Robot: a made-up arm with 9 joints. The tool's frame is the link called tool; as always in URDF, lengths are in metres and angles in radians. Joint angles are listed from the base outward.
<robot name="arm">
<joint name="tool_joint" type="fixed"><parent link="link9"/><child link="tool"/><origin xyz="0.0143 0.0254 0.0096" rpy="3.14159 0 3.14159"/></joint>
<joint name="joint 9" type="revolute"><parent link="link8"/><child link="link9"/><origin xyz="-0.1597 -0.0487 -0.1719" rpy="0 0 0"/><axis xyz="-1 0 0"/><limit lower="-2" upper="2.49"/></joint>
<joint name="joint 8" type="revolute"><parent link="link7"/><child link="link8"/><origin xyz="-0.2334 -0.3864 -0.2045" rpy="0 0 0"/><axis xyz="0.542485 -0.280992 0.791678"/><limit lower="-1.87" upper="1.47"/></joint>
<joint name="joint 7" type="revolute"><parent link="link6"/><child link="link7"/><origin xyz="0.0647 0.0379 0.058" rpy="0 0 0"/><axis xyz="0.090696 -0.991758 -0.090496"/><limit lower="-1.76" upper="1.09"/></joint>
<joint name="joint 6" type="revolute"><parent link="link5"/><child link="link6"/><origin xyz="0.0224 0.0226 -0.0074" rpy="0 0 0"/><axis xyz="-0.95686 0.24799 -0.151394"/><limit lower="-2.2" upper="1.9"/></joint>
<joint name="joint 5" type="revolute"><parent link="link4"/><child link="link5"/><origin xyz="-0.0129 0.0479 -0.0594" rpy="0 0 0"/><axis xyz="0.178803 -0.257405 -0.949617"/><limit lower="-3.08" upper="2.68"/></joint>
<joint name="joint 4" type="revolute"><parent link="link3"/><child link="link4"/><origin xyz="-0.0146 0.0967 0.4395" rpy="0 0 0"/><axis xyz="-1 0 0"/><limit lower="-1.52" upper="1.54"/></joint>
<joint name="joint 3" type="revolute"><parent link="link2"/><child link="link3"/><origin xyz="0.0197 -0.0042 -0.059" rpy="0 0 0"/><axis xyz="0.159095 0.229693 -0.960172"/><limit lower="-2.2" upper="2.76"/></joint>
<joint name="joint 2" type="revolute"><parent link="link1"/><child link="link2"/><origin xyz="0.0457 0.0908 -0.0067" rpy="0 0 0"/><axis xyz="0.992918 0.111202 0.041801"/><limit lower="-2.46" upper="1.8"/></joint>
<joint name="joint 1" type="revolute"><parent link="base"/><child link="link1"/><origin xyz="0.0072 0.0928 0.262" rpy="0 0 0"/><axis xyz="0.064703 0.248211 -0.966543"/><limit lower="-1.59" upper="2.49"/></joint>
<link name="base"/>
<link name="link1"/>
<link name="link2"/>
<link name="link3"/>
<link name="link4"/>
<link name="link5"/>
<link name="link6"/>
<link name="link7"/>
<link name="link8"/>
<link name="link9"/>
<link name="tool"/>
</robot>
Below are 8 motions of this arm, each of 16 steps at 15 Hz.
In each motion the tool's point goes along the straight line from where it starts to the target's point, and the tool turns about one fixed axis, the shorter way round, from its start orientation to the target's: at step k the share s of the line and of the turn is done. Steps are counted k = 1, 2, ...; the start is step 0. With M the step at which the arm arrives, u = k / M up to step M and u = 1 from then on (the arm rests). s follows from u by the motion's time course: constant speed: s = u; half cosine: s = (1 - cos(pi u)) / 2; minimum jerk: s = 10 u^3 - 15 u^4 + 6 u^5.
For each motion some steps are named. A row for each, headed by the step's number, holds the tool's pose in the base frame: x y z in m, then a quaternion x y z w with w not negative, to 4 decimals.
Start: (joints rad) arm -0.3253 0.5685 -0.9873 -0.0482 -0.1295 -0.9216 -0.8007 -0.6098 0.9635
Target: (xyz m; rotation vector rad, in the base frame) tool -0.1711 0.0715 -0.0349 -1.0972 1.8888 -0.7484
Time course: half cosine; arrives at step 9
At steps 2, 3, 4, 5, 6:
2: 0.1015 -0.1027 0.0343 -0.6616 0.6346 -0.3000 0.2638
3: 0.0605 -0.0765 0.0239 -0.6305 0.6554 -0.3011 0.2867
4: 0.0101 -0.0443 0.0111 -0.5908 0.6792 -0.3016 0.3140
5: -0.0435 -0.0100 -0.0025 -0.5466 0.7024 -0.3013 0.3422
6: -0.0939 0.0222 -0.0153 -0.5035 0.7221 -0.3000 0.3676

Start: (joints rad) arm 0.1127 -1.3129 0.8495 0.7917 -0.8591 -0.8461 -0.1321 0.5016 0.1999
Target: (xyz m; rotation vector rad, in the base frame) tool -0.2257 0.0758 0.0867 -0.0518 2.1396 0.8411
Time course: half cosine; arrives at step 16
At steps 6, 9, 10, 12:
6: -0.3183 0.2474 0.3456 -0.1063 -0.9878 0.1105 0.0282
9: -0.2796 0.1757 0.2374 0.0559 0.9815 0.0808 0.1644
10: -0.2670 0.1524 0.2023 0.0384 0.9632 0.1422 0.2249
12: -0.2453 0.1122 0.1415 0.0075 0.9133 0.2456 0.3250

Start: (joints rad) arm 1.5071 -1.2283 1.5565 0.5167 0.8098 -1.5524 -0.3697 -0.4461 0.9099
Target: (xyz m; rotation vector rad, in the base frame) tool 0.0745 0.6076 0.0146 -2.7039 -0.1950 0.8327
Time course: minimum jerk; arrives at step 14
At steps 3, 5, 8, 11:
3: -0.1522 -0.0146 0.1096 -0.7689 0.0817 0.6282 0.0867
5: -0.1091 0.1037 0.0916 -0.8132 0.0535 0.5706 0.1007
8: -0.0151 0.3616 0.0522 -0.8920 -0.0088 0.4333 0.1289
11: 0.0576 0.5611 0.0217 -0.9347 -0.0569 0.3179 0.1481

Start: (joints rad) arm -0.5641 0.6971 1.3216 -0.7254 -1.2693 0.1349 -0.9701 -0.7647 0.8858
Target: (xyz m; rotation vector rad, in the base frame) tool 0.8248 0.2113 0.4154 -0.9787 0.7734 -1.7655
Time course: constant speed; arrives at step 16
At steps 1, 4, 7, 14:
1: 0.1662 -0.3501 0.2747 0.4954 -0.7281 0.4090 0.2393
4: 0.2979 -0.2379 0.3029 0.5095 -0.6864 0.5104 0.0937
7: 0.4297 -0.1256 0.3310 -0.5065 0.6219 -0.5947 0.0550
14: 0.7370 0.1364 0.3966 -0.4352 0.3956 -0.7106 0.3863

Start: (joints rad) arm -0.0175 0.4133 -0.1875 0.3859 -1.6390 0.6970 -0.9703 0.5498 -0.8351
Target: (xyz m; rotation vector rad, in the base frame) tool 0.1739 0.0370 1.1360 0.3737 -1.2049 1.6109
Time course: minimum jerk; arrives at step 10
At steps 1, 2, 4, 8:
1: 0.2312 0.0807 1.1110 0.3571 -0.6662 0.3295 0.5657
2: 0.2284 0.0785 1.1123 0.3484 -0.6608 0.3487 0.5660
4: 0.2134 0.0671 1.1188 0.3000 -0.6276 0.4462 0.5631
8: 0.1772 0.0396 1.1345 0.1689 -0.5152 0.6550 0.5262

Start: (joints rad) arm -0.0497 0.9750 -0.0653 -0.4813 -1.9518 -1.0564 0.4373 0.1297 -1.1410
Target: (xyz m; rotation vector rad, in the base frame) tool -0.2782 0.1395 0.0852 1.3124 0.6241 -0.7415
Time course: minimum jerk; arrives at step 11
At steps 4, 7, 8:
4: -0.2264 0.3297 0.1923 0.5987 0.3053 -0.5904 0.4471
7: -0.2603 0.2052 0.1222 0.5988 0.2920 -0.4270 0.6114
8: -0.2692 0.1725 0.1038 0.5934 0.2859 -0.3799 0.6494

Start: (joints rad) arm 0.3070 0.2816 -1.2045 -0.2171 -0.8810 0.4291 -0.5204 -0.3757 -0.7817
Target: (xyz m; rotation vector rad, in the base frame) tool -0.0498 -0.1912 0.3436 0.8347 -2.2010 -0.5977
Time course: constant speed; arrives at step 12
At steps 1, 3, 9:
1: 0.1504 -0.2103 0.7158 0.4783 -0.8623 0.1430 0.0846
3: 0.1140 -0.2068 0.6481 0.4575 -0.8755 0.0750 0.1361
9: 0.0048 -0.1964 0.4451 0.3741 -0.8736 -0.1305 0.2826

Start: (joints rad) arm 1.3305 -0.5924 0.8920 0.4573 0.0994 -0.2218 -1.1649 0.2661 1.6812
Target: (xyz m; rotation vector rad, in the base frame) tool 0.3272 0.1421 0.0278 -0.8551 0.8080 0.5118
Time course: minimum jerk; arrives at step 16
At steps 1, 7, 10, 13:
1: 0.4667 0.4433 0.7725 -0.2247 -0.3673 0.0837 0.8986
7: 0.4133 0.3280 0.4875 -0.3166 -0.0845 0.1559 0.9319
10: 0.3657 0.2252 0.2332 -0.3734 0.1756 0.2080 0.8868
13: 0.3340 0.1568 0.0642 -0.3957 0.3423 0.2341 0.8194

